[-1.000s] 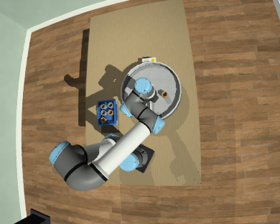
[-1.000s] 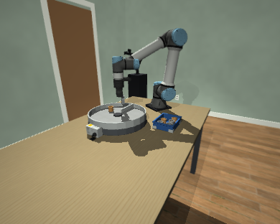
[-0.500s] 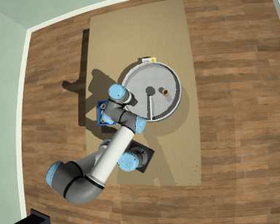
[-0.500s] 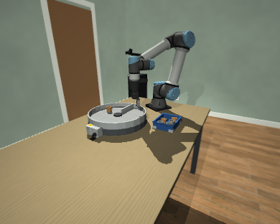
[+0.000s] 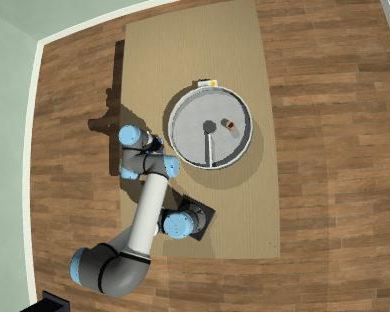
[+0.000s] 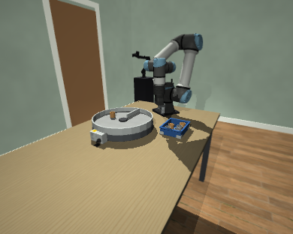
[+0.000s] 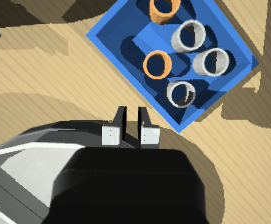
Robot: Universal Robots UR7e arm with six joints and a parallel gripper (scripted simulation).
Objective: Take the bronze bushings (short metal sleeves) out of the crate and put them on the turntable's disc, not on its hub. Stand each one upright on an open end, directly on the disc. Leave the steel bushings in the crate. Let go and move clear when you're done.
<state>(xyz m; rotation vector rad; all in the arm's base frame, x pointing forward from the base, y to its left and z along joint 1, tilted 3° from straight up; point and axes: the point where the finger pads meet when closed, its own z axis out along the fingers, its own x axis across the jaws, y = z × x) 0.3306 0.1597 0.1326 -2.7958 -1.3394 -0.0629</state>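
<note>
My gripper is now 11 cm above the blue crate, 9 cm to the right of it and 3 cm past it. Also, from my hand: turntable (24 cm to the right, 14 cm ahead, 8 cm below).
</note>
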